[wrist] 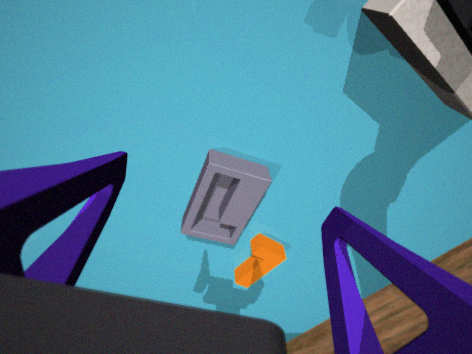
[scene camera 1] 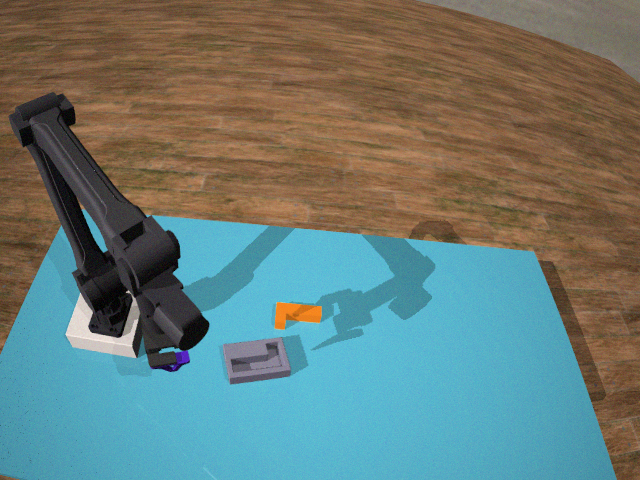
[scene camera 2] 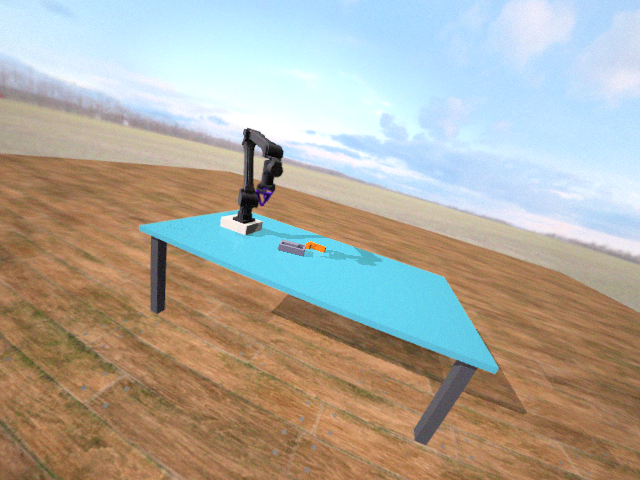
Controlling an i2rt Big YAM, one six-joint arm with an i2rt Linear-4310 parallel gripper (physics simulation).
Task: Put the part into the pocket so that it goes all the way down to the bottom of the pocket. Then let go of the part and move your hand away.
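Frame: origin at the arm's base, x ahead, y left, z up, level; centimetres.
Where they show: gripper, fingertip midpoint: (wrist: pixel 233 192) (scene camera 1: pixel 168 346) (scene camera 2: pixel 263 203); arm's base, link origin: (scene camera 1: pixel 111 314) (scene camera 2: pixel 244 220).
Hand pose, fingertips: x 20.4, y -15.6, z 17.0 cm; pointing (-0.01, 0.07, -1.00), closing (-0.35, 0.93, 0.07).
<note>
Things, the pixels of their top centre, and the offset from my fingertips. Level surfaces: height alone.
- orange L-shaped part, top centre: (wrist: pixel 253 268) (scene camera 1: pixel 298 314) (scene camera 2: pixel 316 245) dx +24.6, dy +25.2, dz -19.7 cm
- grey block, top centre: (wrist: pixel 223 209) (scene camera 1: pixel 256 356) (scene camera 2: pixel 293 244) dx +15.5, dy +11.5, dz -19.1 cm
- blue table, surface height: dz -22.7 cm
The orange L-shaped part (scene camera 1: pixel 305 313) (scene camera 2: pixel 315 247) (wrist: pixel 272 253) lies flat on the blue table, outside the pocket. The grey block (scene camera 1: pixel 260 377) (scene camera 2: pixel 292 250) (wrist: pixel 251 200) with the L-shaped pocket lies beside it, a small gap away; its pocket is empty. My gripper (scene camera 1: pixel 174 363) (scene camera 2: pixel 264 196) (wrist: pixel 233 192) is open, with its purple fingers wide apart and nothing between them. It hangs high above the table, close to the arm's base. In the wrist view the block shows between the fingertips and the part shows lower, nearer the right finger.
The arm's white base block (scene camera 1: pixel 100 345) (scene camera 2: pixel 236 225) (wrist: pixel 411 25) stands at one end of the blue table (scene camera 1: pixel 413 413) (scene camera 2: pixel 361 294) (wrist: pixel 100 100). The arm's shadow falls across the table and partly over the orange part. Wooden floor shows beyond the table's edges.
</note>
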